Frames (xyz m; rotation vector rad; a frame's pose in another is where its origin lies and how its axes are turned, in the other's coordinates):
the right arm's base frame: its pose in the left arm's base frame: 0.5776 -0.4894 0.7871 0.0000 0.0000 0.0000
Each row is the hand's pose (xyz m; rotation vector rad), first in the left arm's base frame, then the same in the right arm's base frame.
Working: the left arm's base frame: its pose in the right arm's base frame: -0.5776 0.4894 -0.7871 0.0000 0.0000 0.0000

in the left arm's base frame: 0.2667 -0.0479 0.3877 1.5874 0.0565 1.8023
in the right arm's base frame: -0.3109 0.4415 -0.3994 1.5874 0.0565 1.8023
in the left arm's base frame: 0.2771 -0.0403 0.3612 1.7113 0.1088 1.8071
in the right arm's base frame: -0.3005 0.4491 -0.4259 1.7113 0.1088 1.8071
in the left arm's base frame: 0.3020 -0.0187 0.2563 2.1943 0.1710 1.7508
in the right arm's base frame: -0.2756 0.4707 -0.5308 2.1943 0.1710 1.7508
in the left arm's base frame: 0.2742 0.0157 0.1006 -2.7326 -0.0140 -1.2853
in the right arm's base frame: -0.3034 0.5051 -0.6865 -2.7326 -0.0140 -1.2853
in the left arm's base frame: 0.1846 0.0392 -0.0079 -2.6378 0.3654 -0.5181
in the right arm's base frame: -0.3930 0.5286 -0.7950 -2.6378 0.3654 -0.5181
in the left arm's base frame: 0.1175 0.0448 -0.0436 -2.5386 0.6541 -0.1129
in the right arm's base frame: -0.4601 0.5342 -0.8307 -2.5386 0.6541 -0.1129
